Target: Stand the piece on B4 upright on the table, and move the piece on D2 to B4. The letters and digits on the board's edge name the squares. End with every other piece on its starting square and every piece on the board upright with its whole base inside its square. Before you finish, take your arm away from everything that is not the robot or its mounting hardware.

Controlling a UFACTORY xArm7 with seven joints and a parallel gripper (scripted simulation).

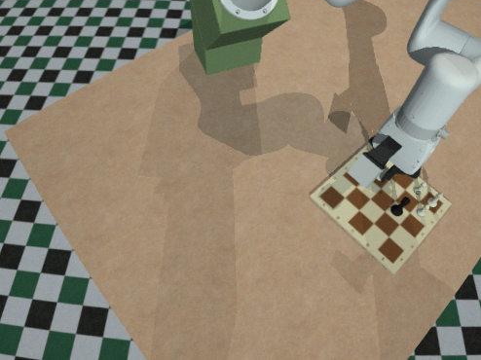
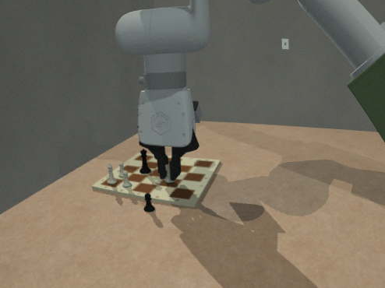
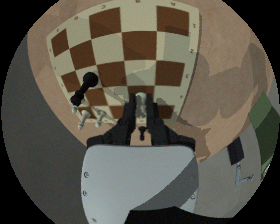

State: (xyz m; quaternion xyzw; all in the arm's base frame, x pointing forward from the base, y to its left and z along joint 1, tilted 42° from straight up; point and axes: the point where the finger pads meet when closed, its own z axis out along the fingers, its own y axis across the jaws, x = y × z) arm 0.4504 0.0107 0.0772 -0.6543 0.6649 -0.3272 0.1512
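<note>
The white rook-like piece lies 1 cm below my hand. Also, from my hand: chessboard (3 cm ahead, 4 cm to the right, 4 cm below); then black piece (7 cm ahead, 4 cm to the right, 1 cm below); then black pawn (1 cm ahead, 10 cm to the left, 2 cm below).
</note>
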